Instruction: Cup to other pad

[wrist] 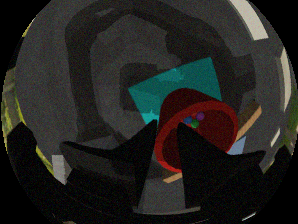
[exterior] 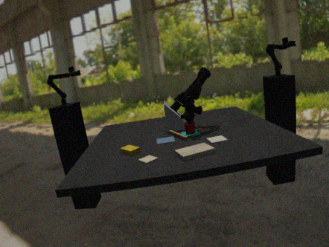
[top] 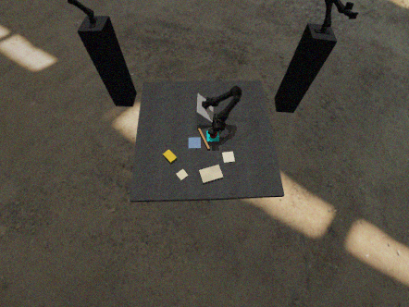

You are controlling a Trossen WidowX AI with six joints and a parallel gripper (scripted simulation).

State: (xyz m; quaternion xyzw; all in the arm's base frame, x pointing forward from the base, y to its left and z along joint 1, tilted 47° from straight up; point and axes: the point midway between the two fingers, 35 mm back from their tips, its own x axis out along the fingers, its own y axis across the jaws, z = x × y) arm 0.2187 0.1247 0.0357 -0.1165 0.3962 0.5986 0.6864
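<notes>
Right now the red cup is 2 cm ahead of my gripper tip, 1 cm to the right of it and 1 cm below it. Also, from my gripper tip: cyan pad: 5 cm below, 3 cm ahead, 1 cm to the right; thin wooden stick: 10 cm to the right, 7 cm ahead, 4 cm below; pale blue-grey pad: 18 cm to the right, 11 cm ahead, 5 cm below.
</notes>
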